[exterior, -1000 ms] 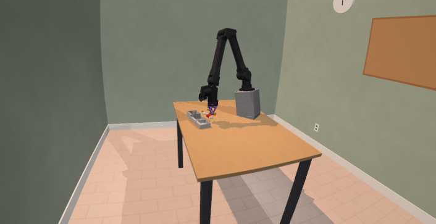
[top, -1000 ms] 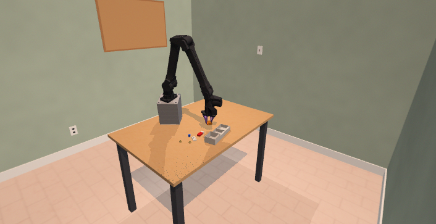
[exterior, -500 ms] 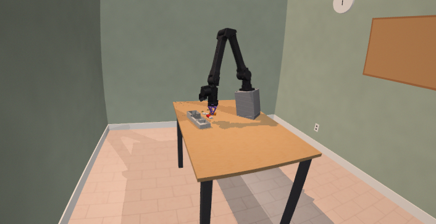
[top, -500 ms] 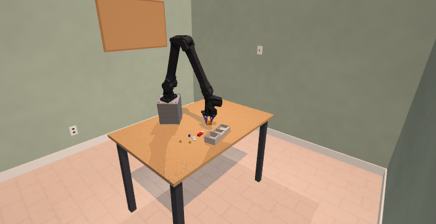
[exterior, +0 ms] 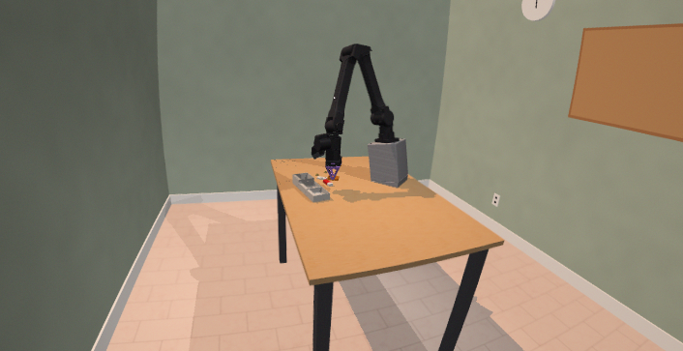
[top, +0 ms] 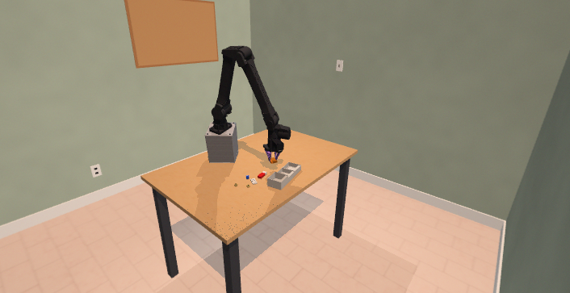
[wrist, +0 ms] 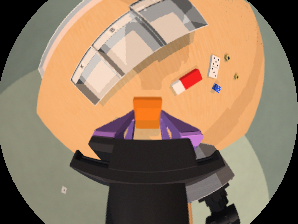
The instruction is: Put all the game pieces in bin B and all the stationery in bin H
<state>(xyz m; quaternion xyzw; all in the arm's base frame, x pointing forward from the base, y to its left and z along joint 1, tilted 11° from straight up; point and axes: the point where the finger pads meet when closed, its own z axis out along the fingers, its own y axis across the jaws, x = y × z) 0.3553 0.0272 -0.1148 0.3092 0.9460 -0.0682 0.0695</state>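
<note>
Right now the red piece is 80 mm to the right of my hand, 60 mm below it and 20 mm behind it. Round my hand: white domino 160 mm to the right, 70 mm below, 20 mm behind; then grey bin row 100 mm ahead, 50 mm below, 40 mm to the right; then orange block 10 mm below.
</note>
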